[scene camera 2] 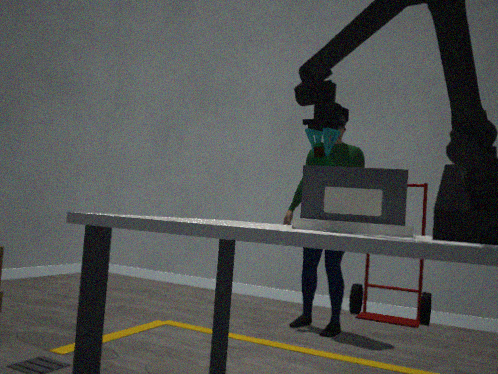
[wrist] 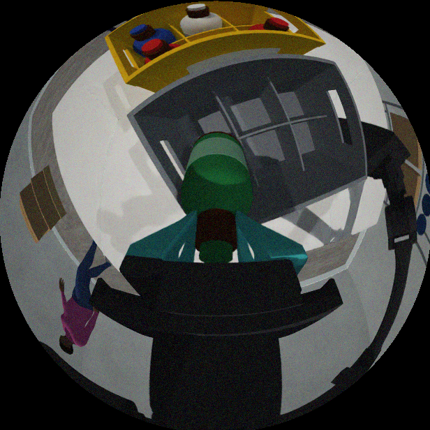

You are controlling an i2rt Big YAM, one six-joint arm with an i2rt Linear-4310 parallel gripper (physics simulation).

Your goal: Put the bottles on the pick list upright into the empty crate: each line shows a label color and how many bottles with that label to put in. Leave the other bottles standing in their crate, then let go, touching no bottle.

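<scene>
My gripper is shut on the dark neck of a green bottle. The bottle hangs base down with a pale green band; in the scene view its body is hard to tell from a green shirt behind. The grey crate has thin dividers, and the bottle overlaps its left part in the wrist view; its base hides the floor there. The yellow crate holds a blue bottle, a white bottle and two red-capped bottles. The pick list does not show.
The grey crate stands on the table, close to the yellow crate behind it. The arm's base stands right of the grey crate. A person in green and a red hand truck are behind the table. A person in magenta stands off the table.
</scene>
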